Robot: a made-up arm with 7 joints. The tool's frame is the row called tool. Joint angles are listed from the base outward.
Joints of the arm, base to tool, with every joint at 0 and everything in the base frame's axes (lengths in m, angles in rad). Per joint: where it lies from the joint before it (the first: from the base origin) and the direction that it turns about. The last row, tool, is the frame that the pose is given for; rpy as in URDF.
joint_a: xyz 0.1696 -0.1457 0.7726 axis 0 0 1
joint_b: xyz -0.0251 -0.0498 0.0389 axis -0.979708 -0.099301 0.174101
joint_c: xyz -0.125 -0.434 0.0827 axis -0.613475 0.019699 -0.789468
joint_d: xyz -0.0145 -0.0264 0.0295 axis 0 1 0
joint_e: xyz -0.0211 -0.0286 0.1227 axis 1 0 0
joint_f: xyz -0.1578 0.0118 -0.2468 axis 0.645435 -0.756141 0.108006
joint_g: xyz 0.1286 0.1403 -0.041 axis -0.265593 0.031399 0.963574
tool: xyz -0.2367 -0.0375 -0.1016 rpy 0 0 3.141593
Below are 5 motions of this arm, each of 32 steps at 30 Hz.
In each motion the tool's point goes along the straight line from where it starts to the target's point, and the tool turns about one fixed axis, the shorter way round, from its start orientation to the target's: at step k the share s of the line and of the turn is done. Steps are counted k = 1, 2, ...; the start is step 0. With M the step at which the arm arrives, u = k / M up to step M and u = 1 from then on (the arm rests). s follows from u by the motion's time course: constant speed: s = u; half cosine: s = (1 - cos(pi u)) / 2; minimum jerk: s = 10 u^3 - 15 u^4 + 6 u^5.
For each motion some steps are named. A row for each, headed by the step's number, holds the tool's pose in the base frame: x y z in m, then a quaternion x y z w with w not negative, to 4 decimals.
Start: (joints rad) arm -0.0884 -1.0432 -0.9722 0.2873 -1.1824 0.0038 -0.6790
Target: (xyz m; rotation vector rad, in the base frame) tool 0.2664 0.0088 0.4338 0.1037 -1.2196 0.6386
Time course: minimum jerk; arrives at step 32
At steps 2, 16, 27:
2: -0.2135 -0.2662 0.0804 -0.1760 -0.3165 0.9259 0.1073
16: 0.0259 -0.1290 0.2567 -0.0736 -0.5030 0.6996 0.5022
27: 0.2521 0.0006 0.4233 0.0406 -0.5630 0.3219 0.7601

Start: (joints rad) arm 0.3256 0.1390 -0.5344 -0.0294 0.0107 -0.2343 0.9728
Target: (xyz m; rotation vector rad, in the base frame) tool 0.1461 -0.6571 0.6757 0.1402 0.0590 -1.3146
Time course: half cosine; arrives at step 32
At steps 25, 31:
25: 0.1453 -0.6774 0.6823 0.0551 0.0137 -0.6159 0.7858
31: 0.1461 -0.6575 0.6758 0.0649 0.0271 -0.6105 0.7889

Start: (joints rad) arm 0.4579 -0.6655 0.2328 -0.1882 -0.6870 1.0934 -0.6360
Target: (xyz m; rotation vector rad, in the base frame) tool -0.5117 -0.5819 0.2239 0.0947 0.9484 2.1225
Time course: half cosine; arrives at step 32
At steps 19, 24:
19: -0.3621 -0.5597 0.3069 -0.0757 0.0877 0.9407 0.3188
24: -0.4500 -0.5727 0.2582 -0.0095 0.2593 0.8924 0.3693

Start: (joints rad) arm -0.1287 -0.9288 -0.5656 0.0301 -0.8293 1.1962 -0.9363
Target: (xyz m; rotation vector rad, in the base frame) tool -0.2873 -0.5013 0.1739 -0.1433 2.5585 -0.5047
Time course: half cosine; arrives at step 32
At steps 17, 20, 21, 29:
17: -0.3180 -0.3976 0.3127 0.0831 0.9223 -0.3738 0.0515
20: -0.3083 -0.4304 0.2689 0.0404 0.9397 -0.3178 0.1194
21: -0.3053 -0.4406 0.2552 0.0270 0.9433 -0.2997 0.1404
29: -0.2888 -0.4964 0.1805 -0.0465 0.9465 -0.1960 0.2522

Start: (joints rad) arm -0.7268 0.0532 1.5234 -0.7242 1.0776 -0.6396 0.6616
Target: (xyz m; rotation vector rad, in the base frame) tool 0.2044 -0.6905 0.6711 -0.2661 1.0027 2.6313
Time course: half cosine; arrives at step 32
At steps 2, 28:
2: -0.2730 -0.4016 0.5989 0.1317 0.3720 0.8472 0.3558
28: 0.1861 -0.6794 0.6683 -0.0843 0.3517 0.9178 0.1640

